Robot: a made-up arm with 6 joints.
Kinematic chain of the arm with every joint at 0, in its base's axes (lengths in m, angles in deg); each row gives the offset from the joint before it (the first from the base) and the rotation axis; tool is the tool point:
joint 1: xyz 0 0 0.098 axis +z
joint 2: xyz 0 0.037 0 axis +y
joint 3: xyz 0 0 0.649 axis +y
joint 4: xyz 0 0 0.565 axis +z
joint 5: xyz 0 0 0 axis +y
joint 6: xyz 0 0 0.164 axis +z
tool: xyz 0 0 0
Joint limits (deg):
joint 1: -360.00..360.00
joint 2: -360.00..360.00
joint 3: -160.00..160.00
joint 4: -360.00..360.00
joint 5: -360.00..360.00
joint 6: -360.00..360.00
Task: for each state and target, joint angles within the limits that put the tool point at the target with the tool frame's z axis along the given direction. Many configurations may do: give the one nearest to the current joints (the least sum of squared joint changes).
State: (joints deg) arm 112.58 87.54 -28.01 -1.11 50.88 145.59
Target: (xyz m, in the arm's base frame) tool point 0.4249 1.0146 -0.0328 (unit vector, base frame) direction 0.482 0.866 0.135
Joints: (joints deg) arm 66.12 134.69 -77.18 -12.22 25.21 145.59
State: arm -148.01 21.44 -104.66 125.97 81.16 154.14
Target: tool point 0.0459 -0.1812 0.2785 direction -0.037 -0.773 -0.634
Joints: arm -196.92 47.41 -153.31 126.63 69.16 154.14
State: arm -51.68 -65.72 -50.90 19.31 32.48 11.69
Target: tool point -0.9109 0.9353 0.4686 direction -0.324 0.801 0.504
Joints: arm -41.34 -71.81 -9.51 45.43 32.93 11.69
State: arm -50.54 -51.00 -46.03 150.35 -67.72 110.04
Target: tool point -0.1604 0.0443 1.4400 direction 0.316 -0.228 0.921
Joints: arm -11.69 -7.53 -6.74 164.43 -36.40 110.04
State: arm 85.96 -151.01 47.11 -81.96 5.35 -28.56
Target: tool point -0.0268 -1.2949 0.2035 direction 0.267 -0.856 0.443
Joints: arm 88.33 -104.84 35.48 -68.35 18.29 -28.56
